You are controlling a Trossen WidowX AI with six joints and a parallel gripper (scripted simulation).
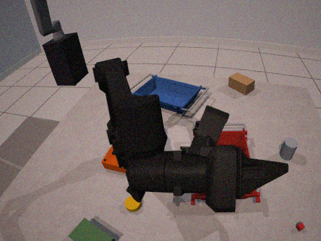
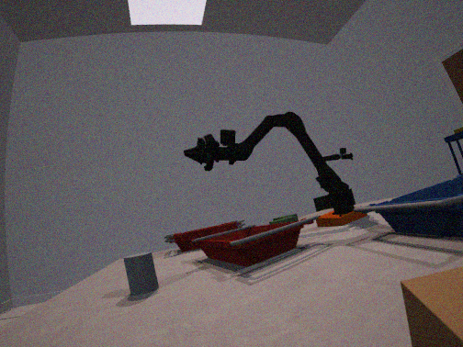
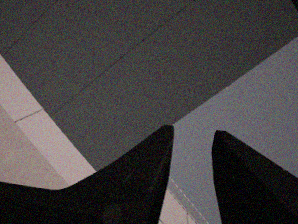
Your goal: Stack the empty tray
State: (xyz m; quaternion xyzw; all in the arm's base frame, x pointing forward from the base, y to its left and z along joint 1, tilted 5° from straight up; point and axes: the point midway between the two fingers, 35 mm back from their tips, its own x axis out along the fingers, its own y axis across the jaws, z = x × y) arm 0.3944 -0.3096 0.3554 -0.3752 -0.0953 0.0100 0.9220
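Now: the blue tray 380 mm behind my gripper tip, 660 mm to the left of it and 350 mm below it. Round my gripper tip: tan box: 10 mm behind, 830 mm to the left, 360 mm below; then yellow disc: 330 mm behind, 80 mm to the left, 380 mm below; then grey cylinder: 180 mm ahead, 380 mm to the left, 360 mm below.
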